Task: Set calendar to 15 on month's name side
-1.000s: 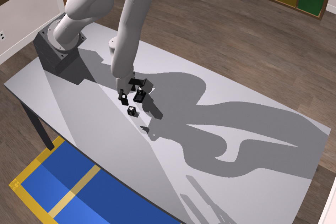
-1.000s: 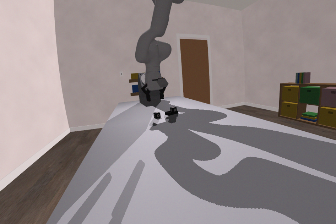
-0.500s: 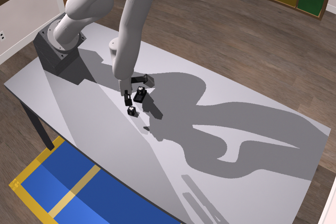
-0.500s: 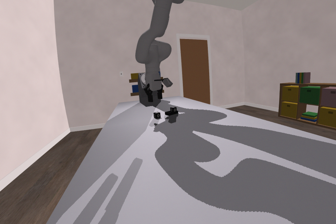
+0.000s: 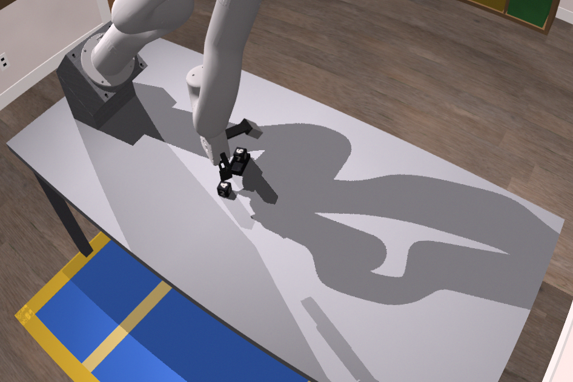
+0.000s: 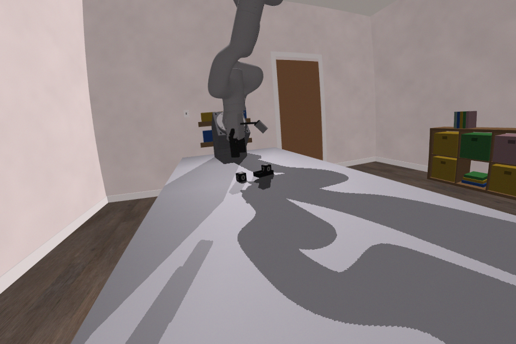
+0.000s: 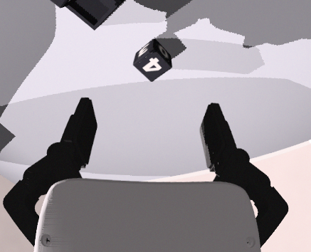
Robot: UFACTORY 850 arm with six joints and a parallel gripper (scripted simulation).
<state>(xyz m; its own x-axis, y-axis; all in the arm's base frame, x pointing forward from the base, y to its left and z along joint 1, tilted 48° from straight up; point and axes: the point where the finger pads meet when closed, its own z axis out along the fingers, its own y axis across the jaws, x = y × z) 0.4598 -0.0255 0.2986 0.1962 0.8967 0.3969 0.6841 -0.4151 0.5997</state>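
The black number cube lies 10 cm below my hand. From my hand the other things lie so: black tray: 11 cm below, 10 cm to the left, 5 cm behind.
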